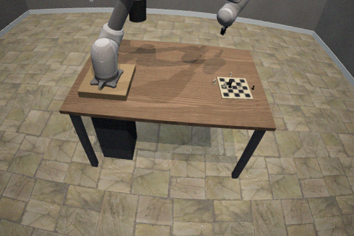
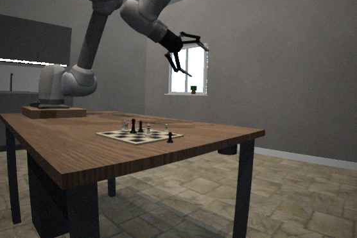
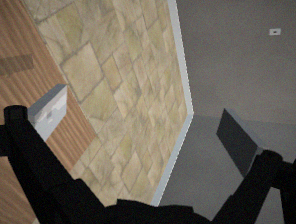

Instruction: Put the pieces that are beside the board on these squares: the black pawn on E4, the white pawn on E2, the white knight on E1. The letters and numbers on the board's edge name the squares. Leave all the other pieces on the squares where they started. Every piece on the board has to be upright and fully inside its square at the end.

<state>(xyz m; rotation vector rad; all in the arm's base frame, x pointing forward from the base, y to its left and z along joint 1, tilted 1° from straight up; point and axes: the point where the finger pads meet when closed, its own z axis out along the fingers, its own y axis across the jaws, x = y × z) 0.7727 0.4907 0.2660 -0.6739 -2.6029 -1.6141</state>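
The black pawn is 350 mm to the right of my hand, 290 mm below it and 220 mm ahead of it. Round my hand: white pawn 290 mm below, 230 mm to the right, 60 mm ahead; white knight 350 mm to the right, 290 mm below, 70 mm behind; pale pawn 360 mm to the right, 280 mm below, 120 mm ahead.
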